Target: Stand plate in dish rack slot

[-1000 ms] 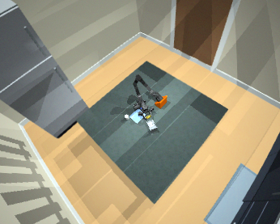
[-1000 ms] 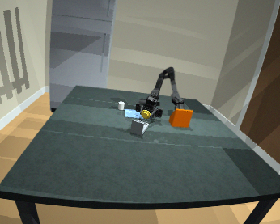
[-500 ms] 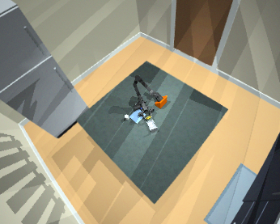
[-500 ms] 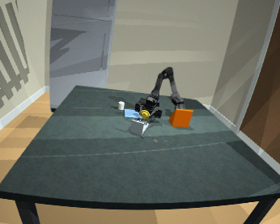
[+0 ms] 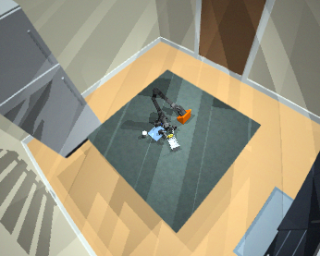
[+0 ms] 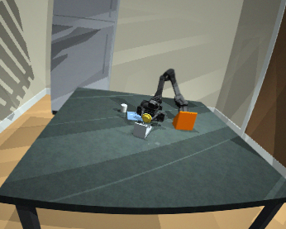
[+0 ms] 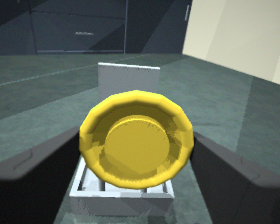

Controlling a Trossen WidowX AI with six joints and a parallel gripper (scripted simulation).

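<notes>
The dish rack is 2 cm ahead of my gripper tip, 5 cm to the left of it and 4 cm below it. The rest, counted from my gripper tip: yellow plate 1 cm to the right; then white cup 13 cm ahead, 24 cm to the right, 4 cm below; then light blue mat 3 cm ahead, 16 cm to the right, 6 cm below.
</notes>
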